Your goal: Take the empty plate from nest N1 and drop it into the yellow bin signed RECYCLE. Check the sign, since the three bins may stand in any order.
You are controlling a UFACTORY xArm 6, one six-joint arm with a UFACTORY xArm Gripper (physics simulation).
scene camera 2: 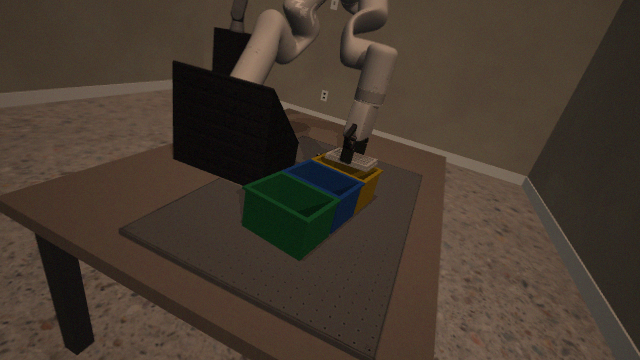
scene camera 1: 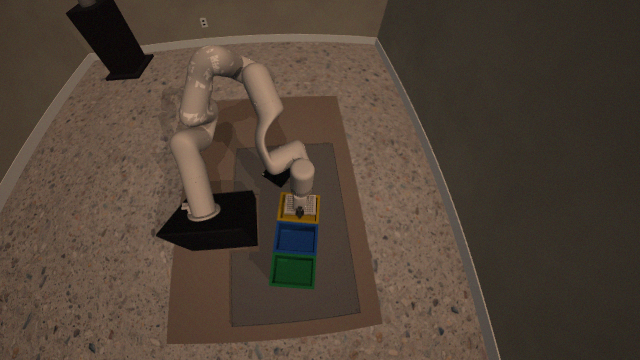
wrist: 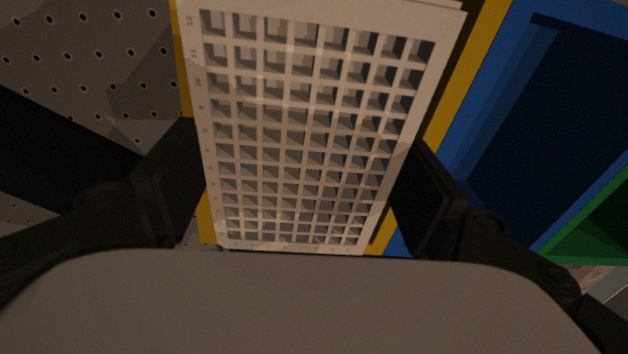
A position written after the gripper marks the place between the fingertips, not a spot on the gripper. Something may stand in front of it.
In view: the gripper (scene camera 2: 351, 158), a white gridded plate (wrist: 304, 121) and a black nest (wrist: 56, 158).
